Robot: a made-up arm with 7 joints.
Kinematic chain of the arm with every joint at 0, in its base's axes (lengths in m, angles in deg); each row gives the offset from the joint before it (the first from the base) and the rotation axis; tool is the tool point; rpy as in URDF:
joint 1: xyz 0 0 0 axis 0.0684 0.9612 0.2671
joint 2: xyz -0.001 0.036 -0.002 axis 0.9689 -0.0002 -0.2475
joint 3: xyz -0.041 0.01 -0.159 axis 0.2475 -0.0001 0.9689
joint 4: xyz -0.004 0 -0.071 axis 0.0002 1 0
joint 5: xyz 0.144 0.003 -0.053 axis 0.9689 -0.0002 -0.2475
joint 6: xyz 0.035 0 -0.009 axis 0.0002 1 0
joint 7: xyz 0.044 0 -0.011 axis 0.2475 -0.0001 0.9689
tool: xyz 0 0 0 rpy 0 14.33 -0.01
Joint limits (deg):
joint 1: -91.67..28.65
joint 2: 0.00..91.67
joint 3: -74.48..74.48
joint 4: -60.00..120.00
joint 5: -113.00..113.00
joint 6: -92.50..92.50
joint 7: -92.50..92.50
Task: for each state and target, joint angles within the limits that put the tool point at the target. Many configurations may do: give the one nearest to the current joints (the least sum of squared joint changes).
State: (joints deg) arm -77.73 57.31 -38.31 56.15 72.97 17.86 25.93
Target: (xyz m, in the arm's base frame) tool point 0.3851 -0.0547 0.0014
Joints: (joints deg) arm -80.85 33.15 -48.55 13.41 75.03 15.20 25.93
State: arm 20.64 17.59 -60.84 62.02 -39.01 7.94 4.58
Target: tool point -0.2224 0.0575 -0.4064
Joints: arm 20.15 12.80 -61.19 63.61 -38.97 8.01 4.58
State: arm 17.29 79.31 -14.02 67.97 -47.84 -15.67 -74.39
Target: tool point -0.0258 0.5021 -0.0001
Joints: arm 25.66 88.22 -13.17 81.96 -48.34 -16.23 -74.39
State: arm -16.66 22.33 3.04 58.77 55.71 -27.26 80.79
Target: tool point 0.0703 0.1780 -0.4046
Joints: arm -0.06 21.51 1.24 46.66 54.52 -34.69 80.79
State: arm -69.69 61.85 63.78 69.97 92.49 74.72 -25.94
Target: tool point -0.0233 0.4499 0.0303
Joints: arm -24.02 91.67 22.66 106.14 89.92 92.50 -25.94
